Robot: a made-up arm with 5 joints. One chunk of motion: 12 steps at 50 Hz.
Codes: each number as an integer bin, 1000 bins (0 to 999) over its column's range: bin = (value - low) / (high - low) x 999, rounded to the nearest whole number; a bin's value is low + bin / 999 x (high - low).
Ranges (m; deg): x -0.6..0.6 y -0.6..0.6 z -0.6..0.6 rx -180..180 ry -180..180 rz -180..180
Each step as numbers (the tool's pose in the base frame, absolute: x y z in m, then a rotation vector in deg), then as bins.
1 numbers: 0.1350 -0.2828 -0.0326 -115.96 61.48 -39.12
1 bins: 612 264 472 178 670 391
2 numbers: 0.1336 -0.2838 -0.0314 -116.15 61.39 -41.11
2 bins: 611 263 473 177 670 385
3 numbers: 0.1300 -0.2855 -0.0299 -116.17 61.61 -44.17
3 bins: 608 262 475 177 670 377
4 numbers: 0.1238 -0.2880 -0.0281 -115.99 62.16 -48.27
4 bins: 603 260 476 178 672 366
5 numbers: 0.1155 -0.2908 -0.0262 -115.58 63.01 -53.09
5 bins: 596 257 478 179 674 352
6 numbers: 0.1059 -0.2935 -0.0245 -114.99 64.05 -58.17
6 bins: 588 255 479 180 677 338
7 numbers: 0.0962 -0.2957 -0.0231 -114.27 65.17 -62.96
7 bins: 580 253 480 182 680 325
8 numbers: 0.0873 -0.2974 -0.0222 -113.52 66.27 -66.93
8 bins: 572 252 481 184 683 314
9 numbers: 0.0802 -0.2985 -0.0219 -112.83 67.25 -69.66
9 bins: 566 251 481 186 686 306
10 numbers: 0.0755 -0.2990 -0.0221 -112.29 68.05 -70.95
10 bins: 562 251 481 188 688 303
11 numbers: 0.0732 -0.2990 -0.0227 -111.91 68.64 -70.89
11 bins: 560 251 481 189 690 303
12 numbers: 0.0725 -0.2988 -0.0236 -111.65 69.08 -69.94
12 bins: 560 251 480 190 691 305
